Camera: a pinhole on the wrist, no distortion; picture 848 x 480 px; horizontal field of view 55.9 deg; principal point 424.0 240.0 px. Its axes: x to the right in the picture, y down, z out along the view. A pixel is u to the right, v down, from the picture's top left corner.
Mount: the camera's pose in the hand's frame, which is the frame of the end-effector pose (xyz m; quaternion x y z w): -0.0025 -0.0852 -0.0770 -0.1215 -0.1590 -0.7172 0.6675
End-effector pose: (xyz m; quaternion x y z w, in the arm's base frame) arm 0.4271 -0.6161 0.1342 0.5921 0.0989 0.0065 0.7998
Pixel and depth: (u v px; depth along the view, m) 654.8 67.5 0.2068
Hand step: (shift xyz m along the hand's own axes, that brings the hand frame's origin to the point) -0.0596 -0.0568 0.1334
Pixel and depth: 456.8 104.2 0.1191
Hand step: -0.0276 -0.0420 0.0331
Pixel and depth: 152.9 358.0 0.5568
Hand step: 0.0732 0.3009 0.3676
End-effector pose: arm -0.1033 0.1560 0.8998 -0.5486 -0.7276 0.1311 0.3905
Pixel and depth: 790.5 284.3 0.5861
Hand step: -0.0137 -0.1053 0.5682
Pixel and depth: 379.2 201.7 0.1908
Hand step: -0.0180 -0.0004 0.0938
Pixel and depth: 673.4 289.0 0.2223
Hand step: -0.0029 -0.0630 0.1552
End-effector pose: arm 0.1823 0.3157 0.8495 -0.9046 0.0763 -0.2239 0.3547
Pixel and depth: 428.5 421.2 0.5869
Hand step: 0.1075 0.1331 0.4729
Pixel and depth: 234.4 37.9 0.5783
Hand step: -0.1593 0.2751 0.3923
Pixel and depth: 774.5 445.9 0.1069
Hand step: 0.0172 -0.0882 0.0413
